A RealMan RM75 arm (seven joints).
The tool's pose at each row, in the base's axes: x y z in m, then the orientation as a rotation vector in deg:
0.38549 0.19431 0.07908 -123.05 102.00 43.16
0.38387 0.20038 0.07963 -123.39 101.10 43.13
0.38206 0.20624 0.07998 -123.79 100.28 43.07
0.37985 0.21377 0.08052 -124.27 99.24 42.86
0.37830 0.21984 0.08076 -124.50 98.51 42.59
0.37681 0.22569 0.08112 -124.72 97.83 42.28
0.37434 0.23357 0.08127 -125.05 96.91 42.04
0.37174 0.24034 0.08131 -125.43 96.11 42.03
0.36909 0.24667 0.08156 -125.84 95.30 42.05
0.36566 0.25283 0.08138 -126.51 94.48 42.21
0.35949 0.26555 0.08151 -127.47 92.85 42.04
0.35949 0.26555 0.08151 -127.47 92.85 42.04
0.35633 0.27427 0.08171 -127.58 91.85 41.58
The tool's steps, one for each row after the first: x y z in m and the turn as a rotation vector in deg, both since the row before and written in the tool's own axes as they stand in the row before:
-0.00556 0.00029 0.00295 0.03 -0.17 -0.68
-0.00530 0.00044 0.00308 -0.01 -0.09 -0.64
-0.00684 0.00038 0.00386 0.08 -0.08 -0.83
-0.00537 -0.00001 0.00323 0.19 -0.07 -0.58
-0.00524 -0.00004 0.00301 0.21 -0.04 -0.55
-0.00696 0.00031 0.00444 0.15 -0.10 -0.72
-0.00601 0.00065 0.00400 -0.05 -0.10 -0.62
-0.00578 0.00077 0.00363 -0.09 -0.10 -0.63
-0.00557 0.00146 0.00408 -0.33 -0.01 -0.67
-0.01161 0.00200 0.00782 -0.16 -0.02 -1.32
0.00000 0.00000 0.00000 0.00 0.00 0.00
-0.00779 0.00017 0.00503 0.41 -0.14 -0.77

